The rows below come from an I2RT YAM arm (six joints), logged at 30 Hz.
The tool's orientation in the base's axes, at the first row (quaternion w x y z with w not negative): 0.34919 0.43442 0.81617 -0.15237
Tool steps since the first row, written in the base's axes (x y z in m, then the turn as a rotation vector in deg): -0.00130 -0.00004 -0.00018 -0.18 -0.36 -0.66; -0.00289 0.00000 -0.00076 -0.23 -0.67 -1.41; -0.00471 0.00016 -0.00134 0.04 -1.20 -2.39; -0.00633 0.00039 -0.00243 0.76 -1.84 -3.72; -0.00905 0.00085 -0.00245 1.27 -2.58 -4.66; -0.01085 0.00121 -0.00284 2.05 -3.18 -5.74; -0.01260 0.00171 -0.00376 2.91 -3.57 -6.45; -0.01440 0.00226 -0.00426 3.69 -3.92 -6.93; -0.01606 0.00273 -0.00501 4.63 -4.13 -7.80; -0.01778 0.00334 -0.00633 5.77 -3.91 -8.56; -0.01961 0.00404 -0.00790 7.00 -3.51 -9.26; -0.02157 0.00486 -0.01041 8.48 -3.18 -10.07
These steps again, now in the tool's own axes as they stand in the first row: 0.00059 -0.00109 -0.00042 0.31 -0.39 0.59; 0.00163 -0.00240 -0.00073 0.67 -0.65 1.27; 0.00282 -0.00382 -0.00120 0.94 -0.79 2.38; 0.00434 -0.00507 -0.00126 1.22 -0.64 3.99; 0.00566 -0.00702 -0.00269 1.24 -0.71 5.29; 0.00683 -0.00831 -0.00340 1.34 -0.47 6.73; 0.00844 -0.00950 -0.00379 1.28 -0.04 7.82; 0.00981 -0.01067 -0.00453 1.11 0.37 8.70; 0.01125 -0.01180 -0.00498 1.24 0.97 9.84; 0.01319 -0.01292 -0.00513 1.47 1.98 10.76; 0.01541 -0.01410 -0.00521 1.74 3.18 11.57; 0.01841 -0.01536 -0.00473 1.95 4.53 12.61
